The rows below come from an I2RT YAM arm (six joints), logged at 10 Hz.
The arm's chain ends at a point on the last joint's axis. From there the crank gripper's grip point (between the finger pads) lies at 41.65 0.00 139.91 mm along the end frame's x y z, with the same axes.
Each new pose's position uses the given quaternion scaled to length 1; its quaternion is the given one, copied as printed.
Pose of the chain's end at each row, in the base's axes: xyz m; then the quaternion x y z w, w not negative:
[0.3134, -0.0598, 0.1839, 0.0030, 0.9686, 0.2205, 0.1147]
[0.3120, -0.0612, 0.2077, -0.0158, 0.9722, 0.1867, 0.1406]
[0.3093, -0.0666, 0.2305, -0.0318, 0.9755, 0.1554, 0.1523]
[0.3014, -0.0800, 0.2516, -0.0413, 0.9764, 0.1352, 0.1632]
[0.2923, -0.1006, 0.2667, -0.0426, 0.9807, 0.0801, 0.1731]
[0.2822, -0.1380, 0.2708, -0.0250, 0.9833, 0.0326, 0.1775]
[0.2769, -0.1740, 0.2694, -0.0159, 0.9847, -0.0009, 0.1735]
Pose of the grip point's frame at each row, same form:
[0.3041, 0.0022, 0.0521, 0.0030, 0.9686, 0.2205, 0.1147]
[0.3094, -0.0089, 0.0714, -0.0158, 0.9722, 0.1867, 0.1406]
[0.3099, -0.0234, 0.0911, -0.0318, 0.9755, 0.1554, 0.1523]
[0.3051, -0.0427, 0.1105, -0.0413, 0.9764, 0.1352, 0.1632]
[0.2998, -0.0789, 0.1225, -0.0426, 0.9807, 0.0801, 0.1731]
[0.2918, -0.1294, 0.1254, -0.0250, 0.9833, 0.0326, 0.1775]
[0.2856, -0.1748, 0.1237, -0.0159, 0.9847, -0.0009, 0.1735]

